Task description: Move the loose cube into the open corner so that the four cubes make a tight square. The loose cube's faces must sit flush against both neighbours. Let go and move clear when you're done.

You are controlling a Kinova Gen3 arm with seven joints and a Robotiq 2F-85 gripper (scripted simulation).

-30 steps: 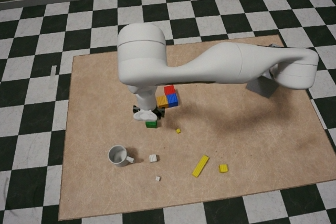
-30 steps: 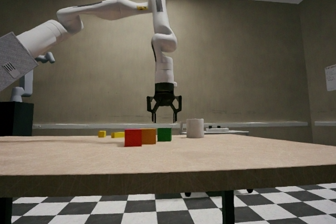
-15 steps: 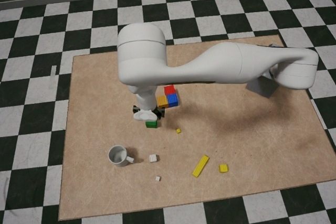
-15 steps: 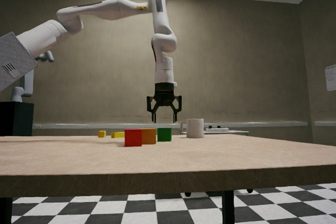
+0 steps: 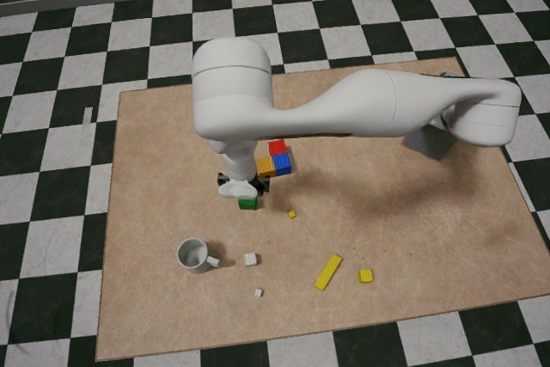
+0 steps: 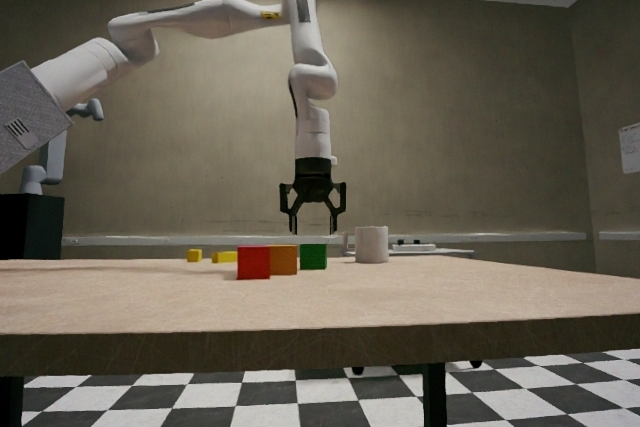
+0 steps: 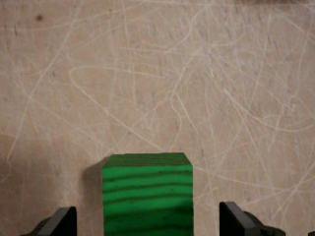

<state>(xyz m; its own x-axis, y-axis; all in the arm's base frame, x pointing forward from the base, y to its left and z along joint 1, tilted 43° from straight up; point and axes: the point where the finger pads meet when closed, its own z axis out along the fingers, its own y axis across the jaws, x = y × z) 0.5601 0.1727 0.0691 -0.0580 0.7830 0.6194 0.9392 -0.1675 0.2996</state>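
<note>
The green cube lies 5 cm below my hand. The rest, counted from my hand: blue cube 13 cm to the right, 9 cm behind, 5 cm below; then small yellow block 13 cm behind, 7 cm below, 3 cm to the left; then orange cube 11 cm to the right, 5 cm below, 4 cm behind.
</note>
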